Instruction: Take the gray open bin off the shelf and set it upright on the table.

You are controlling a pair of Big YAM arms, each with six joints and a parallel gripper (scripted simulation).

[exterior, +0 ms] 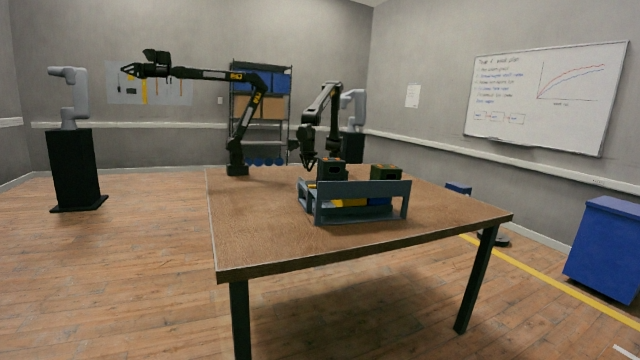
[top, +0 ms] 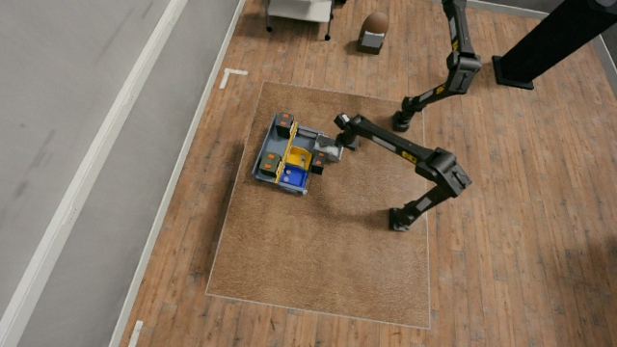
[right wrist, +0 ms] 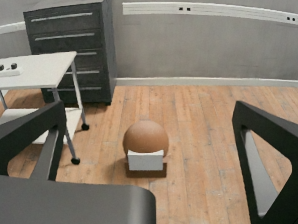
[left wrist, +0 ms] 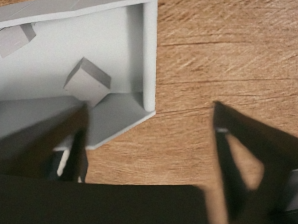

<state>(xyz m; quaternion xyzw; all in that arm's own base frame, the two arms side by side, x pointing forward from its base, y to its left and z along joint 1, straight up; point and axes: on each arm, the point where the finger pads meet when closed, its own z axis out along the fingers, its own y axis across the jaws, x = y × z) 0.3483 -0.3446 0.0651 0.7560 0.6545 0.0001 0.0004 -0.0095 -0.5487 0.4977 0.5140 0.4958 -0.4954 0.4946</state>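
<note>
My left gripper is now 80 mm short of the gray open bin, 10 mm to the left of it and 60 mm above it. From my left hand the other things lie so: blue-gray shelf (290 mm ahead, 80 mm to the left, 40 mm below); yellow bin (260 mm ahead, 80 mm to the left, 60 mm below); blue bin (270 mm ahead, 200 mm to the left, 60 mm below).
</note>
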